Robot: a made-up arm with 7 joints.
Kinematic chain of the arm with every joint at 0, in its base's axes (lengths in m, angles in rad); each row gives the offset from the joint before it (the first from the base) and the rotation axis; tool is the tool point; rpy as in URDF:
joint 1: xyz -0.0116 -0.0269 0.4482 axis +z
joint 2: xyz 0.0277 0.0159 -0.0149 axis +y
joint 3: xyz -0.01 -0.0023 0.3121 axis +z
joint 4: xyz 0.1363 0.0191 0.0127 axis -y
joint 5: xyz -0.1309 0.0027 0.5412 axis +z
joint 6: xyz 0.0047 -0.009 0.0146 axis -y
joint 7: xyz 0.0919 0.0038 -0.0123 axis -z
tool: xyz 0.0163 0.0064 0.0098 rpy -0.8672 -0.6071 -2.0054
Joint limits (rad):
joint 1: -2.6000..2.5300
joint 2: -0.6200..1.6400
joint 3: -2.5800..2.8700
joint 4: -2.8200..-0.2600
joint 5: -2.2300..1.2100
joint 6: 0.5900..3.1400
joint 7: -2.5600..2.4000
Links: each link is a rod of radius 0.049 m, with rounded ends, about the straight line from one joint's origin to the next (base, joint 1, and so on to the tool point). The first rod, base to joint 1, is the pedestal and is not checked.
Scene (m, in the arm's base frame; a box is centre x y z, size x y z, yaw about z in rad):
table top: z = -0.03
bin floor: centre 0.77 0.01 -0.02 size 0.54 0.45 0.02 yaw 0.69
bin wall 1: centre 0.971 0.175 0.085 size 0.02 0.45 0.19 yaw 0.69
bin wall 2: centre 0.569 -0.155 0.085 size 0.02 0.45 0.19 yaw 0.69
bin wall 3: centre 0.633 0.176 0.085 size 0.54 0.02 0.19 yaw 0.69
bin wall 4: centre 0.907 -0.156 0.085 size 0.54 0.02 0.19 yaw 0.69
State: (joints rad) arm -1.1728 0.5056 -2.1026 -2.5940 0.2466 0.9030 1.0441
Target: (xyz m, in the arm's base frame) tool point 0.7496 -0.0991 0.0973
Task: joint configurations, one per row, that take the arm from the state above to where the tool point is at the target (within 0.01 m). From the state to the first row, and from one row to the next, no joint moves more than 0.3 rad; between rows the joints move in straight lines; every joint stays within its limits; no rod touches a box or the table.
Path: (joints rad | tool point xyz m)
1: -0.9213 0.4766 -1.8361 -2.4908 0.2666 0.9089 1.0373 | -0.5395 -0.2272 0.3639
2: -0.6697 0.4475 -1.5697 -2.3876 0.2866 0.9147 1.0304 | -0.3853 -0.4986 0.3351
3: -0.4182 0.4185 -1.3032 -2.2844 0.3066 0.9206 1.0236 | -0.0939 -0.6611 0.3111
4: -0.1666 0.3894 -1.0367 -2.1812 0.3266 0.9265 1.0167 | 0.2604 -0.6492 0.2999
5: 0.0849 0.3604 -0.7702 -2.0781 0.3466 0.9323 1.0099 | 0.5745 -0.4473 0.3081
6: 0.3365 0.3313 -0.5038 -1.9749 0.3666 0.9382 1.0031 | 0.7496 -0.0991 0.3402
7: 0.3157 0.5647 -0.4685 -1.8852 0.3753 1.0178 0.9936 | 0.7611 -0.0975 0.2233
8: 0.2949 0.7981 -0.4331 -1.7956 0.3841 1.0973 0.9842 | 0.7496 -0.0991 0.0973

